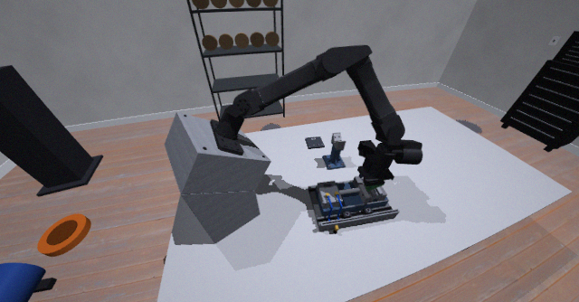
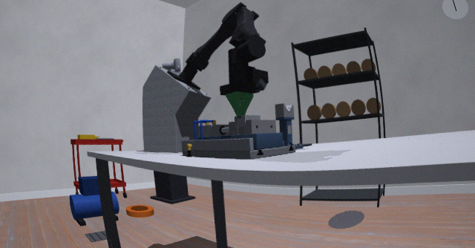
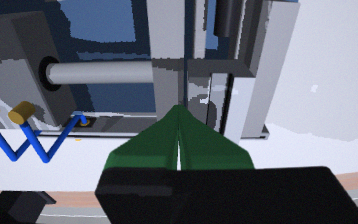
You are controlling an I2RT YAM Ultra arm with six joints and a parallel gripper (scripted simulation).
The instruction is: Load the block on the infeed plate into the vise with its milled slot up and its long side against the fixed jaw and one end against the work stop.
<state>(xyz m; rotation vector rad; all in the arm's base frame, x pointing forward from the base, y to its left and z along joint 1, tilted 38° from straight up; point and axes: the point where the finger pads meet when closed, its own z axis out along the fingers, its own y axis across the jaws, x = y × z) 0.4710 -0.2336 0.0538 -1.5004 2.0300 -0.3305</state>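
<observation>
The part lies 2 cm ahead of my hand and 1 cm below it. From my hand the other things lie so: cylinder rod: 5 cm behind, 3 cm to the left, 3 cm below; fixed jaw: 6 cm ahead, 3 cm below, 1 cm to the left; moving jaw: 3 cm below, 2 cm to the left.
</observation>
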